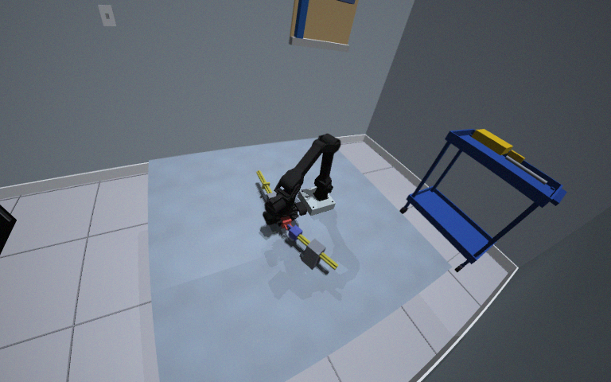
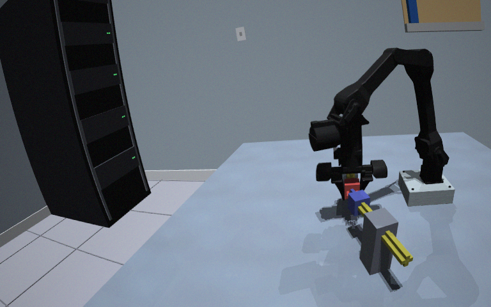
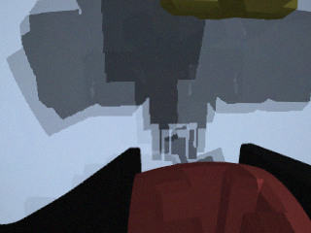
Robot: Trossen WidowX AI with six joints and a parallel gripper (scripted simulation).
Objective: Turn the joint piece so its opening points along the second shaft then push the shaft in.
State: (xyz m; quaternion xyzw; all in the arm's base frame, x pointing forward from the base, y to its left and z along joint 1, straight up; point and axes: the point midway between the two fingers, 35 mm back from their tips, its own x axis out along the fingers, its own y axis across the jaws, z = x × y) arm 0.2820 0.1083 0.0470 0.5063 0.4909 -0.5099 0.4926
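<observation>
My gripper tip is 20 mm to the right of the joint piece and 40 mm below it.
</observation>
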